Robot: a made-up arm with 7 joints.
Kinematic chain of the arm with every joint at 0, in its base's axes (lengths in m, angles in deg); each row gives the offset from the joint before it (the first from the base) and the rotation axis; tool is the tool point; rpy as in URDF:
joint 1: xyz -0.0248 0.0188 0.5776 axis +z
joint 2: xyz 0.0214 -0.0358 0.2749 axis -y
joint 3: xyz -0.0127 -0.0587 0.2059 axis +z
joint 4: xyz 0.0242 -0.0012 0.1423 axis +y
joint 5: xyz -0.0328 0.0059 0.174 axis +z
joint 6: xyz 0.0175 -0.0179 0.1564 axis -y
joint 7: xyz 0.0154 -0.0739 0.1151 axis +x
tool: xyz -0.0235 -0.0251 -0.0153 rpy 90 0 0
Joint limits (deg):
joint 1: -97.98..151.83
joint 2: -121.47..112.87
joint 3: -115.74..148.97
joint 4: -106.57..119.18
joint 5: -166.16..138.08
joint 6: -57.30..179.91
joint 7: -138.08..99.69
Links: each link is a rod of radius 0.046 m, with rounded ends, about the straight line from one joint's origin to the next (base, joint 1, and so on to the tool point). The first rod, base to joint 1, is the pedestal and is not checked.
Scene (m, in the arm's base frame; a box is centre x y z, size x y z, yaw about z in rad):
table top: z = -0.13
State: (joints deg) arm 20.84 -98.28 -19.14 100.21 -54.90 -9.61 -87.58
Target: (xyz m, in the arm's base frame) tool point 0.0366 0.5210 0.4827
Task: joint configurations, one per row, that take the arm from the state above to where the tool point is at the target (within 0.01 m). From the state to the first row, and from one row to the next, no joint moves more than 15 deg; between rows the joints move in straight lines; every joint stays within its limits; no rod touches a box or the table.
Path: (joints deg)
1: 32.27 -93.92 -6.22 100.02 -57.39 -6.42 -87.89
2: 43.71 -89.55 6.71 99.82 -59.89 -3.24 -88.20
3: 55.14 -85.19 19.63 99.63 -62.38 -0.05 -88.52
4: 66.57 -80.83 32.55 99.43 -64.87 3.13 -88.83

